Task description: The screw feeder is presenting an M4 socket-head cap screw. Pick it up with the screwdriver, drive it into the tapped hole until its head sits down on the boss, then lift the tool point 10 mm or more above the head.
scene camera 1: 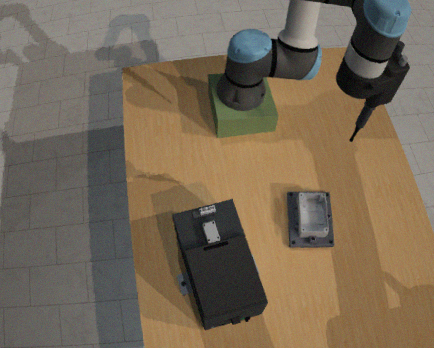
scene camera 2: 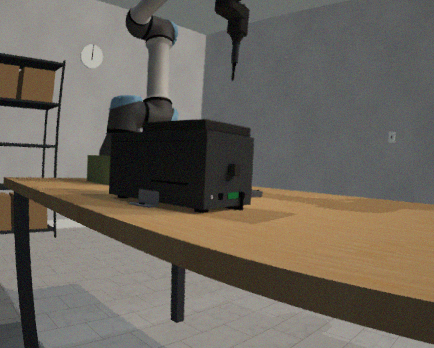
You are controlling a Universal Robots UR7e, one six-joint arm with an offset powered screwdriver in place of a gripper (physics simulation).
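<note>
My screwdriver (scene camera 1: 351, 140) (scene camera 2: 232, 79) points downward, its tip high above the table and well apart from feeder and housing; no screw can be made out on the tip. The black screw feeder (scene camera 1: 225, 280) (scene camera 2: 160, 157) stands on the table. A light metal plate (scene camera 1: 211, 231) and a small silvery part (scene camera 1: 206, 210) are on its lower end facing the robot; the screw is too small to tell. A pale, open-topped housing (scene camera 1: 301, 222) sits on a dark base plate (scene camera 1: 293, 236), right of the feeder in scene camera 1. The tapped hole and boss cannot be told apart.
The robot base stands on a green block (scene camera 1: 246, 123) (scene camera 2: 98, 168) at the back of the wooden table (scene camera 1: 200, 165) (scene camera 2: 325, 245). A small grey bracket (scene camera 1: 182, 284) (scene camera 2: 149, 197) is beside the feeder. A shelf rack (scene camera 2: 58, 120) with boxes stands beyond the table.
</note>
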